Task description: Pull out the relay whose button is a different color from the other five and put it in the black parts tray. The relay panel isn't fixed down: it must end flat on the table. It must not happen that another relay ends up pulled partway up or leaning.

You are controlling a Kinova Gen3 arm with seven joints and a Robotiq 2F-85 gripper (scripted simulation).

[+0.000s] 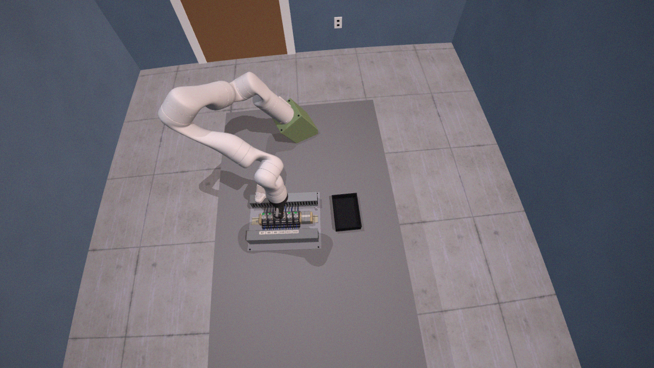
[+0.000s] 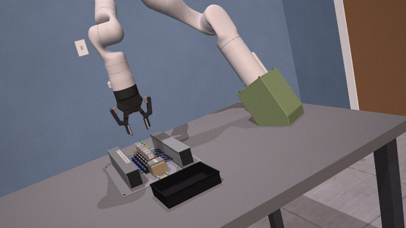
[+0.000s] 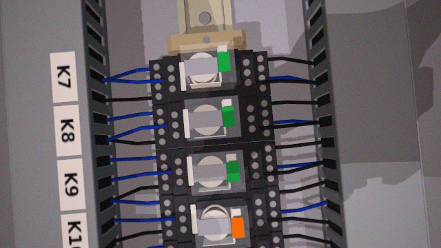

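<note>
Right now my hand is 10 mm to the left of the relay and 90 mm above it. Also, from my hand: black parts tray (20 mm behind, 270 mm to the left, 130 mm below); then relay panel (10 mm to the right, 110 mm below).
</note>
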